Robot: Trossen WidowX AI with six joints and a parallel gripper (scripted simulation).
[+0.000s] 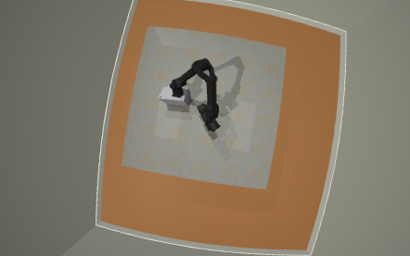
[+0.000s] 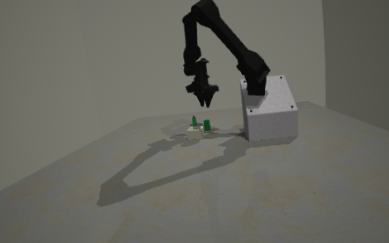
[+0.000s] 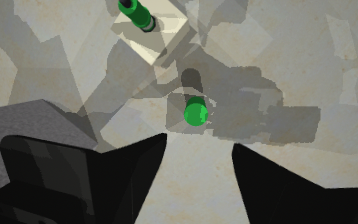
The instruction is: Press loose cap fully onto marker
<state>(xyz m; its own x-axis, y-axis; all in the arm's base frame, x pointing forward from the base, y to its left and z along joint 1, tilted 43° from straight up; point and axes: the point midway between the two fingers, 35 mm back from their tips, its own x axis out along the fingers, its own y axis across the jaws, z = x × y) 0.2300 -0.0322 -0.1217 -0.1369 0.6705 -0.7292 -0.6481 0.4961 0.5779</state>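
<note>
The green cap lies 9 cm below my gripper tip. From my gripper tip the other things lie so: cream holder block: 3 cm ahead, 12 cm to the left, 9 cm below.
</note>
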